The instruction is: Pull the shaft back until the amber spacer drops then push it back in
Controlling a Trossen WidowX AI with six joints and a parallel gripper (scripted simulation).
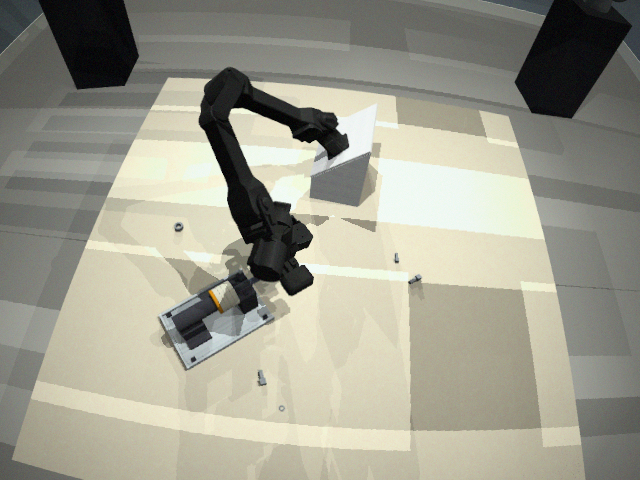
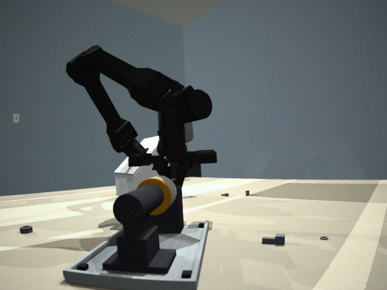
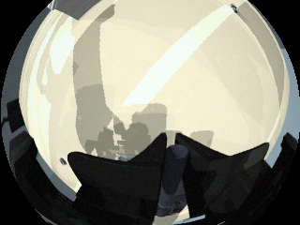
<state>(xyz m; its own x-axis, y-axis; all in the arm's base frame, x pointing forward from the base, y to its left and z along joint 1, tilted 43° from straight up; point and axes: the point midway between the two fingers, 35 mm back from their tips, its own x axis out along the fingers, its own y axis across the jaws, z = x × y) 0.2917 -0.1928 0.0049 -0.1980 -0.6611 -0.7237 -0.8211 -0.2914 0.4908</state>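
Now: gripper tip 6 cm to the left of the grey-blue shaft, 4 cm short of it and 3 cm below it. From my gripper tip the other things lie so: nut (27 cm to the right, 16 cm behind, 4 cm below); cream spacer (11 cm to the right, 7 cm ahead, 3 cm above); amber spacer (14 cm to the right, 9 cm ahead, 3 cm above).
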